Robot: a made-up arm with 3 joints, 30 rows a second.
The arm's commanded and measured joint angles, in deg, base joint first. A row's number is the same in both.
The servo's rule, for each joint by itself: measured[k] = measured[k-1] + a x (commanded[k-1-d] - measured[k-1]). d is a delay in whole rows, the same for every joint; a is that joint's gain. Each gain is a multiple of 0.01, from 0.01 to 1. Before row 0 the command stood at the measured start. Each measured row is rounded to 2 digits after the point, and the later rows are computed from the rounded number. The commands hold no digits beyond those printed.
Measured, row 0: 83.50, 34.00, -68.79
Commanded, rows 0 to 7: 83.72, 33.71, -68.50; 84.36, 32.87, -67.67; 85.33, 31.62, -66.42; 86.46, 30.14, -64.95; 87.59, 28.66, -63.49; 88.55, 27.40, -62.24; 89.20, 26.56, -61.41; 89.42, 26.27, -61.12
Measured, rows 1 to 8: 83.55, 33.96, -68.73; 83.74, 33.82, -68.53; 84.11, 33.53, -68.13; 84.65, 33.09, -67.53; 85.33, 32.51, -66.76; 86.07, 31.85, -65.90; 86.79, 31.16, -65.05; 87.39, 30.52, -64.30
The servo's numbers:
d 0
a 0.23 0.13 0.19

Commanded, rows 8 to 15: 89.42, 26.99, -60.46; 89.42, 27.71, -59.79; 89.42, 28.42, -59.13; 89.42, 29.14, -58.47; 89.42, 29.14, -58.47; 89.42, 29.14, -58.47; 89.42, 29.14, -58.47; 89.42, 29.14, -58.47
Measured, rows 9 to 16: 87.86, 30.06, -63.57; 88.22, 29.75, -62.85; 88.50, 29.58, -62.14; 88.71, 29.52, -61.44; 88.87, 29.47, -60.88; 89.00, 29.43, -60.42; 89.10, 29.39, -60.05; 89.17, 29.36, -59.75
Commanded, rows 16 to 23: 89.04, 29.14, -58.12; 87.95, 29.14, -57.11; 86.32, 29.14, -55.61; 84.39, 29.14, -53.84; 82.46, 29.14, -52.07; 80.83, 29.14, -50.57; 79.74, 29.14, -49.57; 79.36, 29.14, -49.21
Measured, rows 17 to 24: 89.14, 29.33, -59.44; 88.87, 29.31, -59.00; 88.28, 29.29, -58.36; 87.39, 29.27, -57.50; 86.26, 29.25, -56.47; 85.01, 29.24, -55.35; 83.80, 29.23, -54.25; 82.78, 29.22, -53.29
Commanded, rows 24 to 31: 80.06, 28.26, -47.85; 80.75, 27.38, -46.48; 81.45, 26.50, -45.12; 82.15, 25.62, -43.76; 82.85, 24.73, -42.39; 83.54, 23.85, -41.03; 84.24, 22.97, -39.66; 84.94, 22.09, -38.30
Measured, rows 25 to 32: 82.15, 29.10, -52.26; 81.83, 28.88, -51.16; 81.74, 28.57, -50.01; 81.83, 28.19, -48.82; 82.06, 27.74, -47.60; 82.40, 27.23, -46.35; 82.82, 26.68, -45.08; 83.31, 26.08, -43.79
